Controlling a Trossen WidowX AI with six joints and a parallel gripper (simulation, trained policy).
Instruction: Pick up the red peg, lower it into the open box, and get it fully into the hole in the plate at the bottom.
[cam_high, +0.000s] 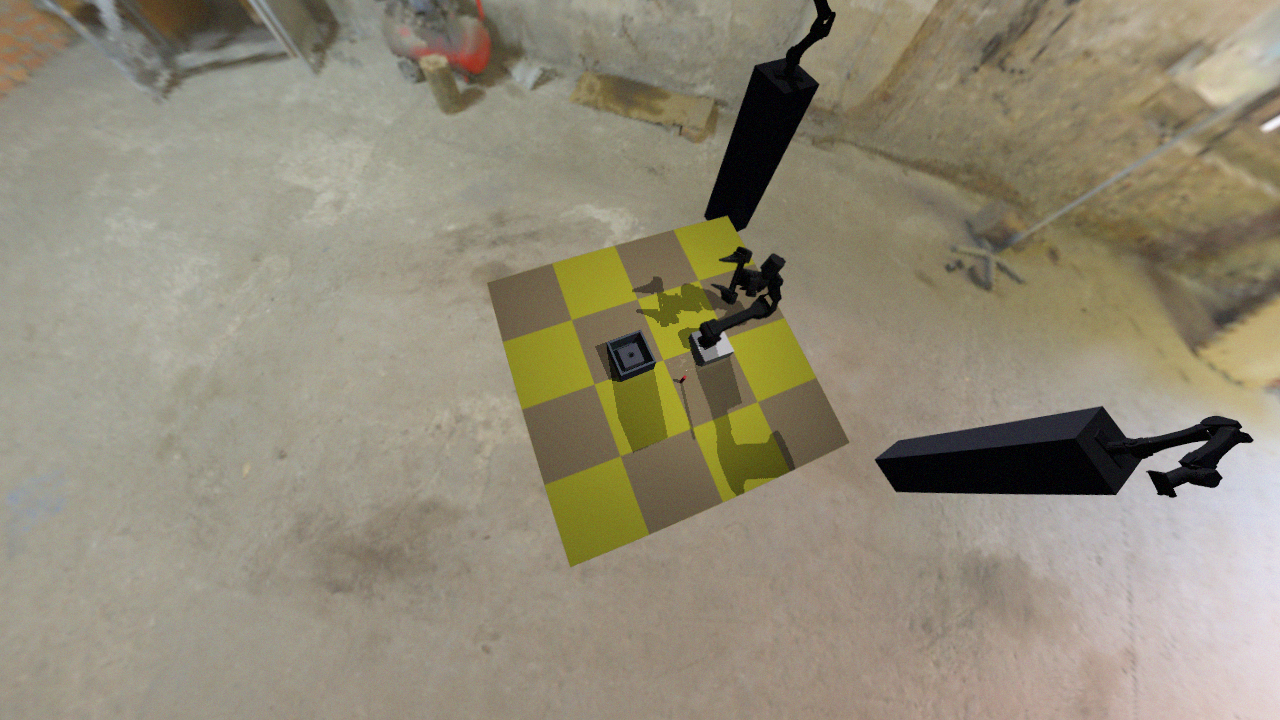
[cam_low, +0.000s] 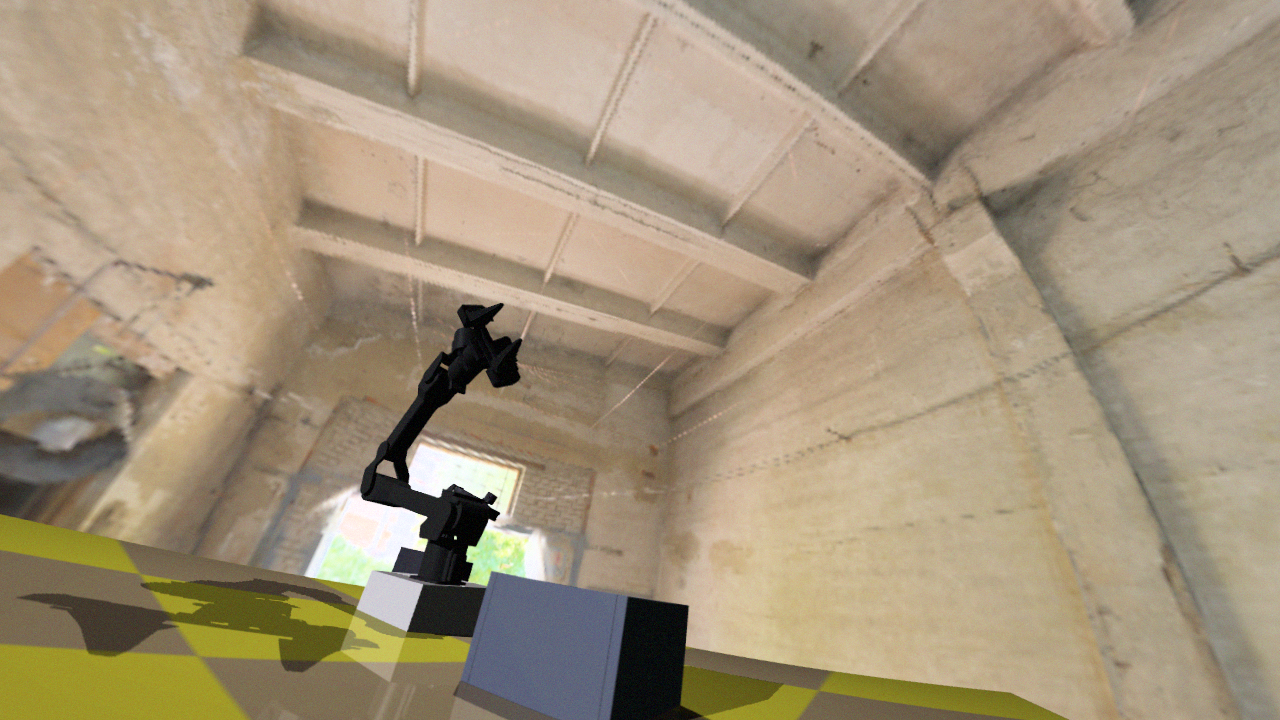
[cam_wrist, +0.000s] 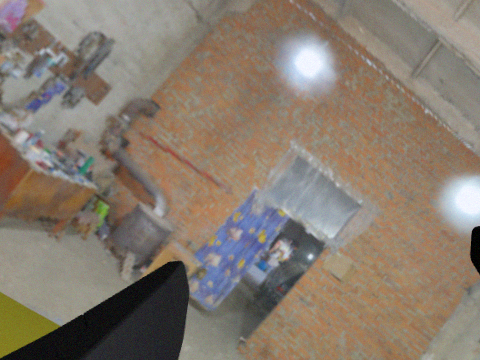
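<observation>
Right now my gripper tip is 48 cm above the red peg, 19 cm to the right of it and 14 cm short of it. The rest, counted from my gripper tip: box (49 cm below, 29 cm ahead, 1 cm to the right); grey plate (47 cm below, 29 cm ahead, 1 cm to the right).
</observation>
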